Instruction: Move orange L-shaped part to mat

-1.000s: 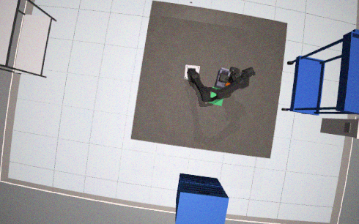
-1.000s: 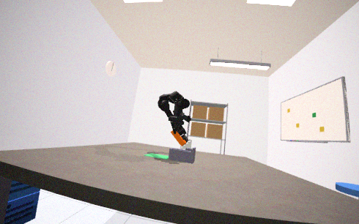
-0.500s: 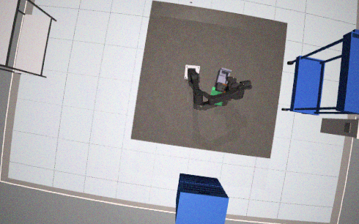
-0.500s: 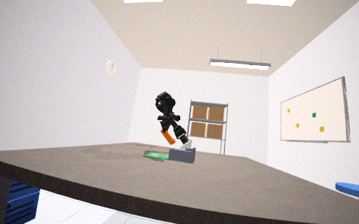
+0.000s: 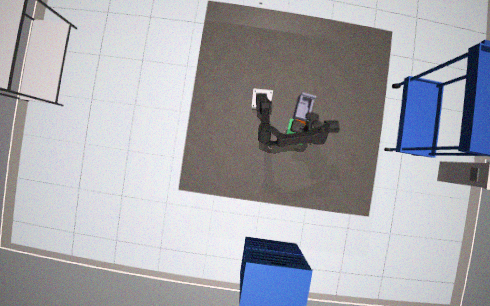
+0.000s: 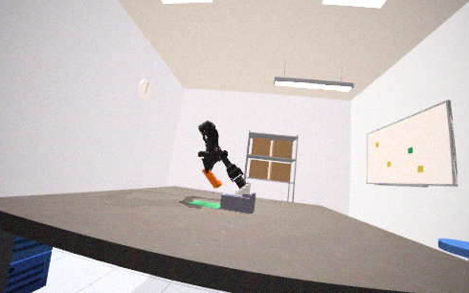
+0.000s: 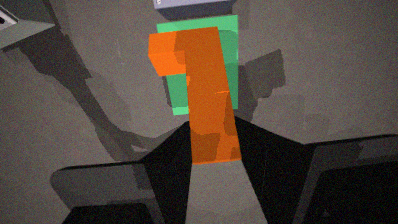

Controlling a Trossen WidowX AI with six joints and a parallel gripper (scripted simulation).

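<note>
The green mat is 2 cm to the left of my gripper tip and 17 cm below it. The rest, counted from my gripper tip: orange L-shaped part: 1 cm behind, 3 cm to the left, 3 cm below.
</note>
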